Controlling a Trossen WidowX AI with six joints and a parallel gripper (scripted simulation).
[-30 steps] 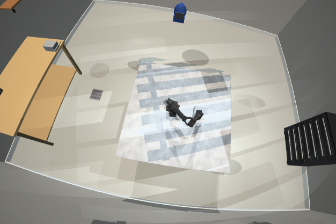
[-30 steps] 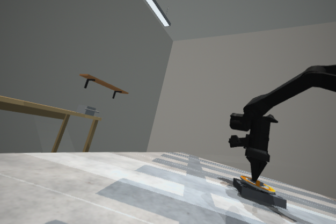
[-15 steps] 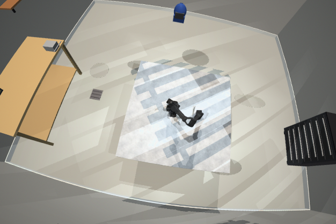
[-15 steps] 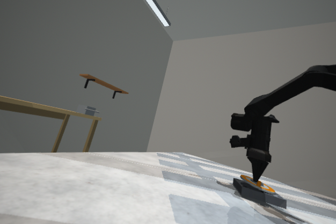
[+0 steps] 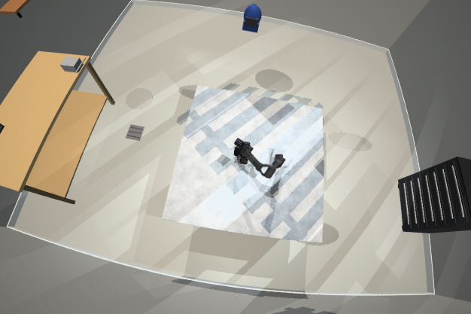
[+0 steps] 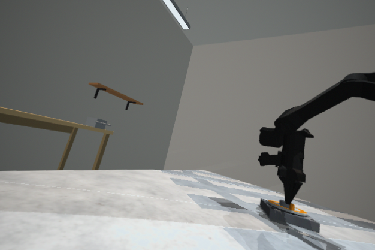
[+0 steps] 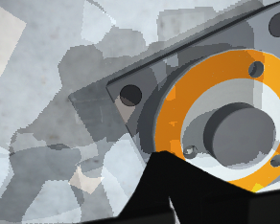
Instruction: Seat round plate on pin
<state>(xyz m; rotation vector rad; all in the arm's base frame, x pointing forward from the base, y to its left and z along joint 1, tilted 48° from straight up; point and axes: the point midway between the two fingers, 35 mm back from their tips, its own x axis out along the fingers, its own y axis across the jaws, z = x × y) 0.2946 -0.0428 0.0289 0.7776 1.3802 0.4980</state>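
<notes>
Right now the dark grey square base is 50 mm to the right of my gripper tip and 20 mm below it.
</notes>
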